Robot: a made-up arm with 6 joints.
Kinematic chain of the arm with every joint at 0, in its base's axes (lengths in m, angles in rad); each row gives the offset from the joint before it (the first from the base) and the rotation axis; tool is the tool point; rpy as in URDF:
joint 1: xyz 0 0 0.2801 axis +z
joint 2: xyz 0 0 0 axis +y
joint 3: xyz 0.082 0 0.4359 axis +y
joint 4: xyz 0.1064 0 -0.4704 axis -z
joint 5: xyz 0 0 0 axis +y
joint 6: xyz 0.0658 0 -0.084 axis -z
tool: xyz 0 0 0 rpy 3.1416 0 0
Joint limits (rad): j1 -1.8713..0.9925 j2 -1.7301..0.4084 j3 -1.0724..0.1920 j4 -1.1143..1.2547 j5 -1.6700..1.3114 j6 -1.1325..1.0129
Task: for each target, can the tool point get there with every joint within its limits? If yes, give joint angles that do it. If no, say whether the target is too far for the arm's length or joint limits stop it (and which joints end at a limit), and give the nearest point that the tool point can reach.
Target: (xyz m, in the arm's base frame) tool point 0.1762 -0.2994 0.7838
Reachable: yes | joints -0.8272 -0.6679 -0.8344 1.0552 -0.2394 0.8406
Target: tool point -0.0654 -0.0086 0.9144
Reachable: yes | joints -1.6562 -1.1852 -0.8653 0.7833 -0.3634 -0.1807
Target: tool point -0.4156 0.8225 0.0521
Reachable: no: joint limits stop it (at a limit: joint 1, joint 2, joint 4) | nearest point 0.1512 0.4042 0.1653 | short by 0.713 m
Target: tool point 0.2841 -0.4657 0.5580
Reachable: yes | joints -1.0731 -0.1043 -0.7564 -0.2648 -0.6959 0.1769
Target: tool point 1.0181 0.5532 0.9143
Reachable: no: too far | nearest point 0.5641 0.3065 0.6315 | short by 0.589 m
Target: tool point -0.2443 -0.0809 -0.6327
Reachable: no: joint limits stop it (at a limit: joint 1, joint 2) | nearest point -0.0859 -0.1862 0.0638 | short by 0.722 m
